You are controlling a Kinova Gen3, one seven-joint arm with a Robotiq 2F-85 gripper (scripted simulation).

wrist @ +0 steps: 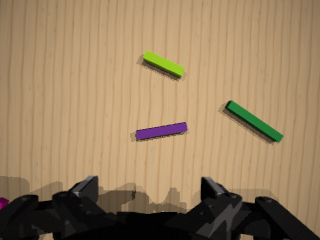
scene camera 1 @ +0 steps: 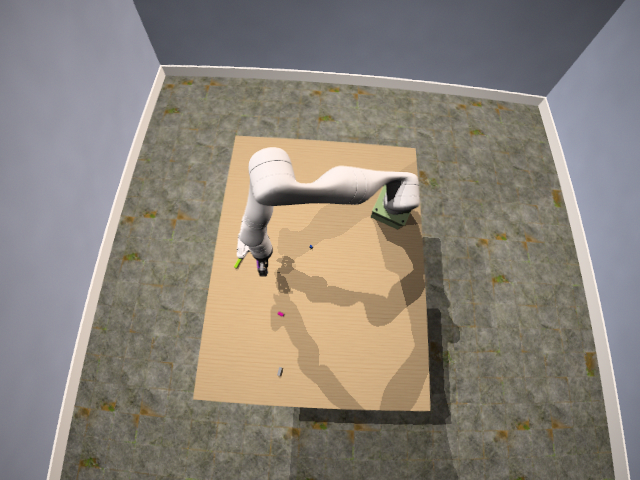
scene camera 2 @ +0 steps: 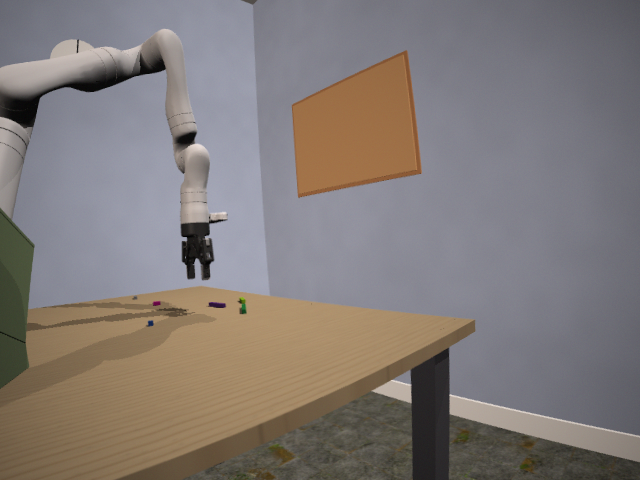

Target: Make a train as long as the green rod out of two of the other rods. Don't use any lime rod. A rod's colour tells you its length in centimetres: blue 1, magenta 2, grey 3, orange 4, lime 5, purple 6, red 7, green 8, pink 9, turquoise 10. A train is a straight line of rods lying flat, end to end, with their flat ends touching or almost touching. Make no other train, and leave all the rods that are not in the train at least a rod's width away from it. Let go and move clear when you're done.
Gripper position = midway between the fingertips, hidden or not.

I see my gripper (scene camera 2: 198,279).
My gripper is seen too in the wrist view (wrist: 149,187).
